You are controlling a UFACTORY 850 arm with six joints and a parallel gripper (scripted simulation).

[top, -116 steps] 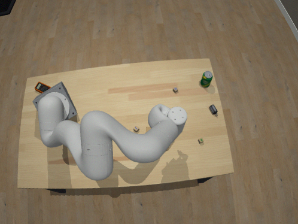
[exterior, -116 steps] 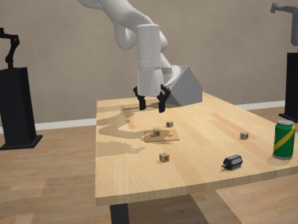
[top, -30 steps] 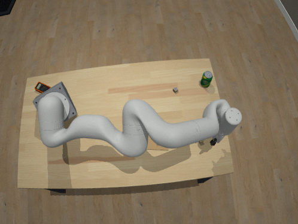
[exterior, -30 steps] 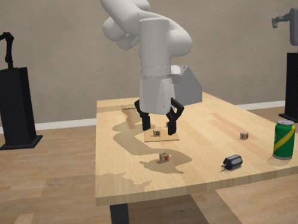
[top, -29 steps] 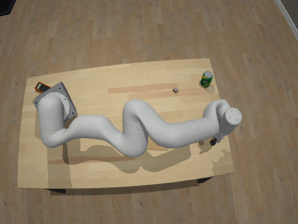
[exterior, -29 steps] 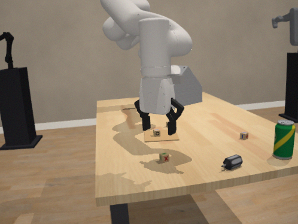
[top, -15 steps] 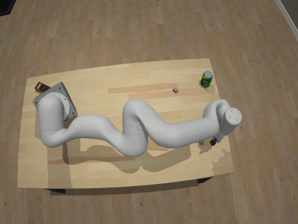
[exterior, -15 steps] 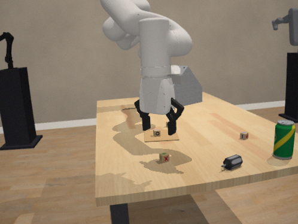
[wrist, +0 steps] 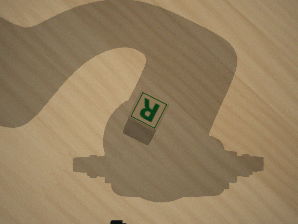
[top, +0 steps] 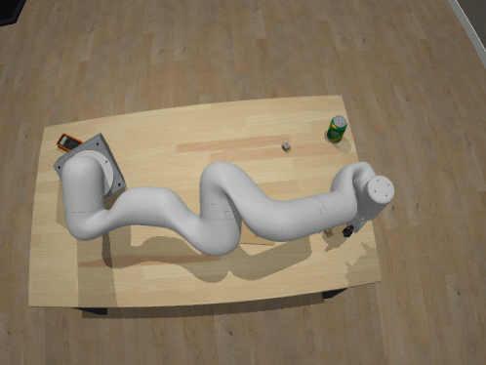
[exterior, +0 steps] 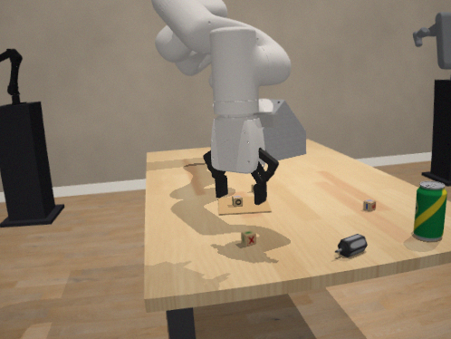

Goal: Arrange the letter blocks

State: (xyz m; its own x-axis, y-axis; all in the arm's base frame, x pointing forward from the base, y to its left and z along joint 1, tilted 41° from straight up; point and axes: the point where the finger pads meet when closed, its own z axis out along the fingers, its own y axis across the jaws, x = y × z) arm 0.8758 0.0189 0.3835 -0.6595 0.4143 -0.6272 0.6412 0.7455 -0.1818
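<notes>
Now: the tan mat 330 mm behind my hand, 130 mm below it and 50 mm to the left of it. From my hand the other things lie so: green can 420 mm to the left, 70 mm below, 10 mm ahead; then orange meter 1130 mm behind, 440 mm to the left, 120 mm below.
</notes>
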